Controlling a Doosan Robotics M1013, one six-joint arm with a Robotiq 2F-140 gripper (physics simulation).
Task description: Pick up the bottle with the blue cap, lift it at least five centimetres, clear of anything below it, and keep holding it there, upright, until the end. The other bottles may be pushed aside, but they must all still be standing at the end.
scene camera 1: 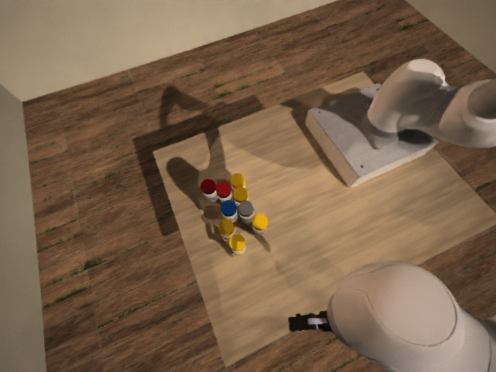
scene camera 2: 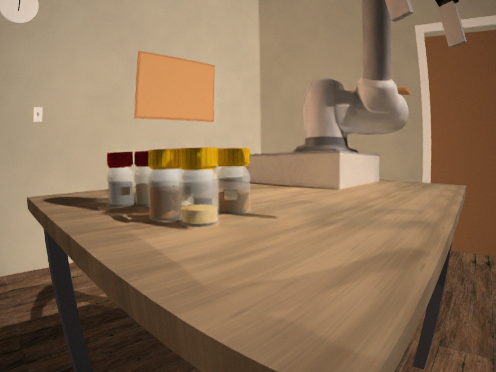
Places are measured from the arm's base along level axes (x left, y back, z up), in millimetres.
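Pixels of known places: gripper, fingertip midpoint: point(scene camera 2: 433, 32); arm's base, origin of the base link: point(scene camera 1: 381, 126).
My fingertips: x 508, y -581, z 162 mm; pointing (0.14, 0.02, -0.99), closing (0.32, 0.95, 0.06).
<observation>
Ahead of a thing's pixels: the offset from my fingertips to its top centre. Level surfaces: height alone.
The bottle with the blue cap {dx -422, dy -119, dz -153 mm} point(scene camera 1: 229, 209) stands upright amid the cluster in scene camera 1; in scene camera 2 it is hidden behind the front bottles. A grey-capped bottle {dx -396, dy -61, dz -153 mm} point(scene camera 1: 246, 210) stands close on its right, a yellow-capped bottle {dx -359, dy -151, dz -153 mm} point(scene camera 1: 226, 228) point(scene camera 2: 165, 190) just below it in scene camera 1, and a red-capped bottle {dx -497, dy -111, dz -153 mm} point(scene camera 1: 223, 190) above it. My gripper point(scene camera 1: 303, 322) point(scene camera 2: 430, 31) is open and empty, high up and well away from the bottles; its two fingers show far apart at the top right of scene camera 2.
Other upright bottles include a dark red-capped one {dx -533, dy -159, dz -153 mm} point(scene camera 1: 208, 187) point(scene camera 2: 120, 185) and yellow-capped ones {dx -511, dy -48, dz -153 mm} point(scene camera 1: 237, 181) {dx -454, dy -59, dz -153 mm} point(scene camera 1: 240, 194) {dx -331, dy -35, dz -153 mm} point(scene camera 1: 260, 223) {dx -296, dy -134, dz -153 mm} point(scene camera 1: 237, 243). The cluster stands near one edge of the wooden table {dz -258 mm} point(scene camera 1: 350, 225) point(scene camera 2: 325, 260). The robot's base block point(scene camera 1: 332, 150) point(scene camera 2: 300, 171) sits farther back.
</observation>
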